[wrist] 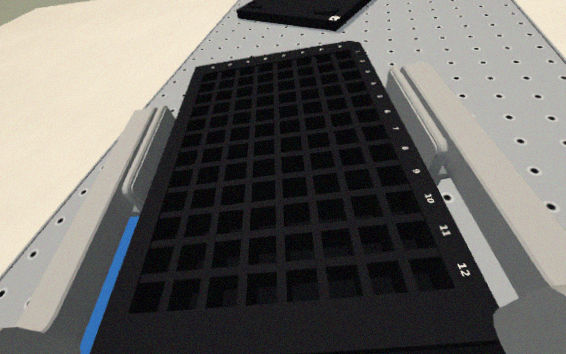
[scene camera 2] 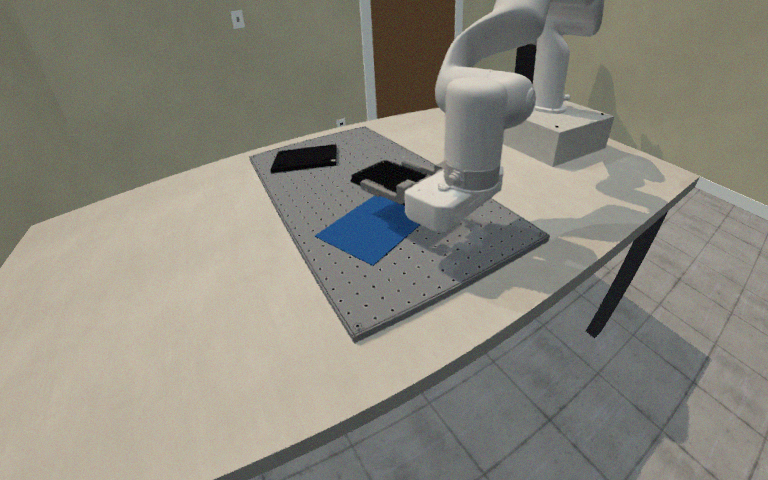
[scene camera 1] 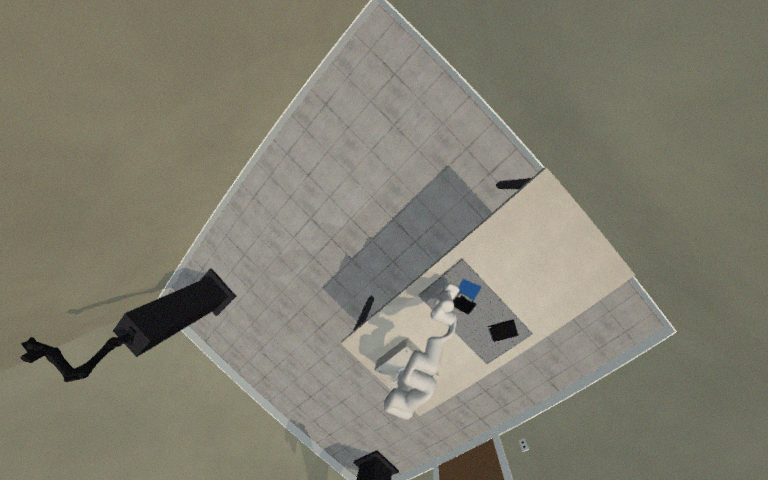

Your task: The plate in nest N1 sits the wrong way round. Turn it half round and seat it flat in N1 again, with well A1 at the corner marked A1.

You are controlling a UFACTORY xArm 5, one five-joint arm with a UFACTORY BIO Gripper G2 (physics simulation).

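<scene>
The black well plate [scene camera 1: 464,305] [scene camera 2: 382,174] [wrist: 280,175] is held level above the pegboard, beside and partly over the blue mat's edge. In the wrist view its numbers run along the right edge, 12 nearest me, and its cut corner, by well A1, is far right. My gripper [scene camera 2: 385,173] [wrist: 278,90] is shut on the plate's two long sides. The black nest N1 [scene camera 1: 503,330] [scene camera 2: 304,157] [wrist: 295,12] lies on the pegboard, away from my gripper, with no plate seen in it. A small white mark shows at its near right corner in the wrist view, too small to read surely.
A flat blue mat [scene camera 1: 469,288] [scene camera 2: 365,232] [wrist: 111,285] lies on the grey pegboard [scene camera 1: 485,305] [scene camera 2: 407,274] [wrist: 487,95], partly below my gripper. The pegboard lies on the beige table [scene camera 1: 560,226] [scene camera 2: 169,283]. The arm's grey base block [scene camera 2: 557,138] stands at the table's back right in scene camera 2.
</scene>
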